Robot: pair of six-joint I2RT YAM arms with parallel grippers.
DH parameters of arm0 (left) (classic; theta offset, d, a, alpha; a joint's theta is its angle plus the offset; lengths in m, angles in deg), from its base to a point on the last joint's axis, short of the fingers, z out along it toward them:
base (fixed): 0 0 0 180
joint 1: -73.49 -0.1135 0.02 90
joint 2: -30.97 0 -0.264 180
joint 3: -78.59 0 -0.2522 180
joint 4: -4.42 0 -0.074 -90
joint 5: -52.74 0 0 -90
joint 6: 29.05 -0.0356 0 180
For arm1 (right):
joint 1: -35.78 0.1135 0.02 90
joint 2: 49.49 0 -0.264 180
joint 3: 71.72 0 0.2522 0
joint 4: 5.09 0 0.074 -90
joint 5: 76.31 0 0 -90
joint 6: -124.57 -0.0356 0 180
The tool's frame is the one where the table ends.
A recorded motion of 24 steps. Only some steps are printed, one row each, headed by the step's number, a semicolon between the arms.
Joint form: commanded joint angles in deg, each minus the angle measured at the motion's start. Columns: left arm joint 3, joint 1, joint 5, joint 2, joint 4, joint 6; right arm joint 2, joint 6, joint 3, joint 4, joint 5, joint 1.
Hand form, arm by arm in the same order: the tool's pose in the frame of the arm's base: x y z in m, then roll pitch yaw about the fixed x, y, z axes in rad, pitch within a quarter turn. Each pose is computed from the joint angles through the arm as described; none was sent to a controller.
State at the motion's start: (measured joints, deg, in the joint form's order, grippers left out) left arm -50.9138 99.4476 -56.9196 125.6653 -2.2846 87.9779; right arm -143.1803 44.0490 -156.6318 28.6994 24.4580 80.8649
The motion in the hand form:
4: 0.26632 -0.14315 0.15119 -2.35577 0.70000 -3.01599; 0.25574 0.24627 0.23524 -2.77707 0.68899 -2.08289
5: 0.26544 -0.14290 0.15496 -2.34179 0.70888 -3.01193; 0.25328 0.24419 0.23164 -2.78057 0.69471 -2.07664
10: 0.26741 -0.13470 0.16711 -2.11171 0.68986 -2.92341; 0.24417 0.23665 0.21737 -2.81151 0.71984 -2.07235
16: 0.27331 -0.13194 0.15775 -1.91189 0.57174 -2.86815; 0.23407 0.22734 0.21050 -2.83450 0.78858 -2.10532
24: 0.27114 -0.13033 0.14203 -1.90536 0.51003 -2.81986; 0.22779 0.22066 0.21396 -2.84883 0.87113 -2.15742
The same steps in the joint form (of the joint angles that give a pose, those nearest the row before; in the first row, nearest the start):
4: -0.53 -0.02 -0.43 -4.03 1.15 -0.59; 0.13 2.78 5.54 -0.79 -0.25 -0.12
5: -0.60 -0.03 -0.80 -4.86 1.13 -0.57; 0.70 2.98 7.07 -2.07 -0.76 -0.12
10: -2.09 -2.65 -10.57 -6.29 -5.93 4.46; 2.54 2.85 12.64 -6.79 -2.98 -0.17
16: -3.71 -4.51 -20.30 -1.65 -18.02 14.43; 5.57 0.72 18.39 -12.77 -3.63 -0.14
24: -5.81 -4.51 -18.80 1.27 -23.10 18.59; 8.51 -2.09 21.76 -17.32 -2.84 -0.11

